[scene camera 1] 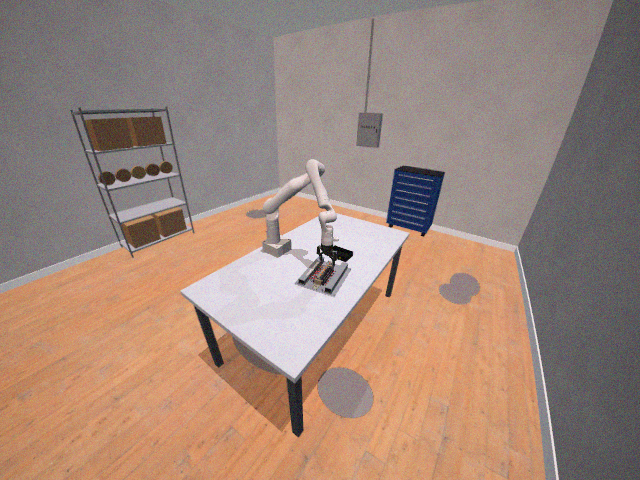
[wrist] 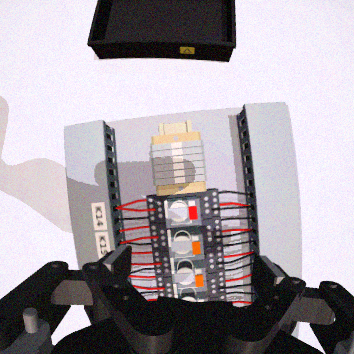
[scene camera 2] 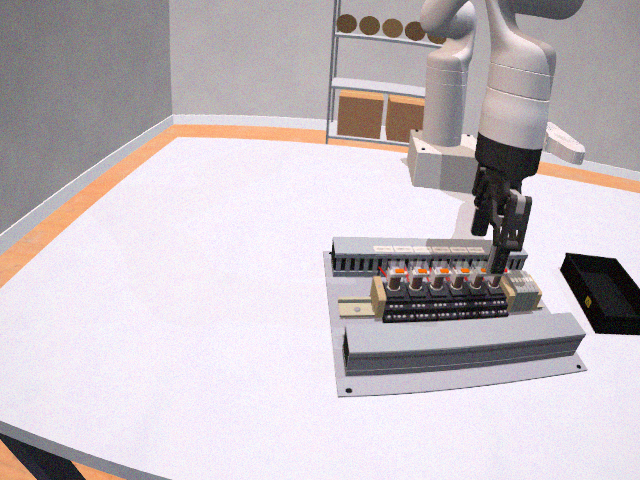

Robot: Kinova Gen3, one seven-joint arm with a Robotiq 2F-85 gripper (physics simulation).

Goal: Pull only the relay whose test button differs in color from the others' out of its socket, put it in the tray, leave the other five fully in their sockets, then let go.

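Places are measured from the arm's base along level axes (x left, y back, z up), in millimetres.
Where they show: gripper, fingertip midpoint: [scene camera 1: 326, 262] [wrist: 191, 264] [scene camera 2: 485, 253]; arm's base at its link origin: [scene camera 1: 274, 240] [scene camera 2: 441, 140].
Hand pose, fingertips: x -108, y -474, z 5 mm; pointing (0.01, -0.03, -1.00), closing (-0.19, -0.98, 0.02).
Things, the pixels of their centre, and the offset from my fingertips.
- relay with the red test button, body centre: [wrist: 182, 209] [scene camera 2: 496, 279] dx +33, dy +3, dz -44 mm
- black tray at the middle of its body: [wrist: 164, 12] [scene camera 2: 607, 292] [scene camera 1: 340, 253] dx +261, dy -3, dz -74 mm
- mounting plate at the middle of its body: [wrist: 188, 254] [scene camera 2: 449, 308] [scene camera 1: 324, 275] dx -26, dy +4, dz -90 mm
The relay with the red test button [wrist: 177, 212] [scene camera 2: 494, 282] sits in its socket at the row's end nearest the terminal blocks. The other relays [wrist: 185, 242] [scene camera 2: 416, 279] have orange buttons and stand in their sockets; some are partly hidden in the wrist view by the gripper. My gripper [scene camera 1: 327, 261] [scene camera 2: 491, 245] [wrist: 191, 264] is open and empty, pointing down above the red-button end of the row. In scene camera 2 its near finger covers part of the red-button relay. The black tray [scene camera 1: 343, 253] [scene camera 2: 578, 286] [wrist: 160, 51] stands beyond the terminal blocks.
Tan and grey terminal blocks [scene camera 2: 523, 290] [wrist: 177, 162] adjoin the row. Grey wire ducts [scene camera 2: 465, 335] [wrist: 85, 150] run along both sides of it on the mounting plate [scene camera 2: 439, 382]. Red and black wires lie between sockets and ducts. The arm's base [scene camera 1: 276, 246] stands behind the plate.
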